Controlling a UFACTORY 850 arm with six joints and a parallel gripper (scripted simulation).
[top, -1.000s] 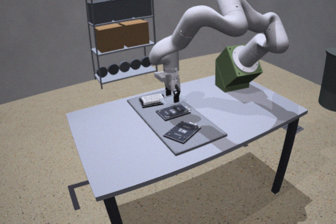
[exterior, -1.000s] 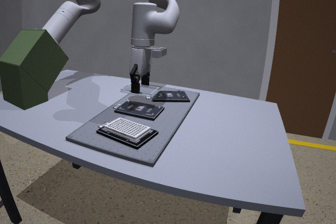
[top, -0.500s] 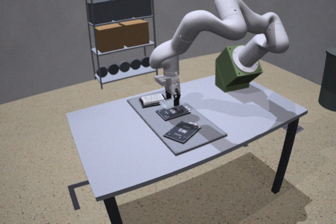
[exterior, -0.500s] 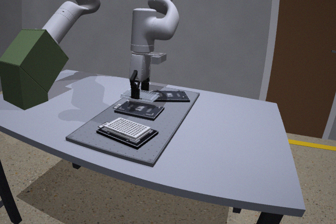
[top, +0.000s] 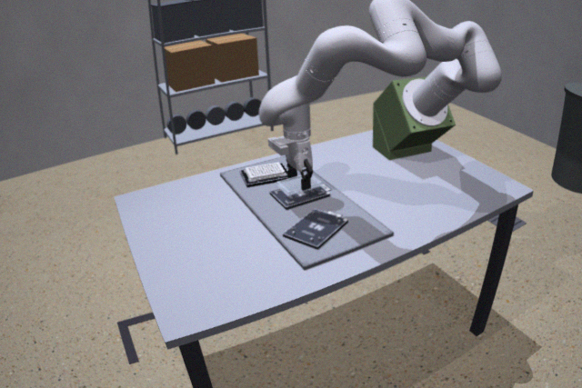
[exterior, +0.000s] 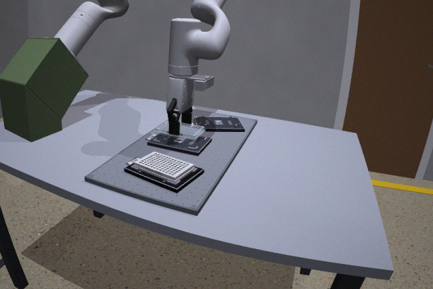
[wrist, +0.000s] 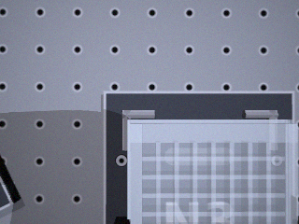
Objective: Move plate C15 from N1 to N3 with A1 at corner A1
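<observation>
The nest N3 is 5 cm below my hand. From my hand the other things lie so: clear well plate (1 cm below); nest A1 mark (12 cm to the right, 4 cm below, 2 cm behind); white plate C51 (19 cm to the right, 5 cm ahead, 4 cm below).
</observation>
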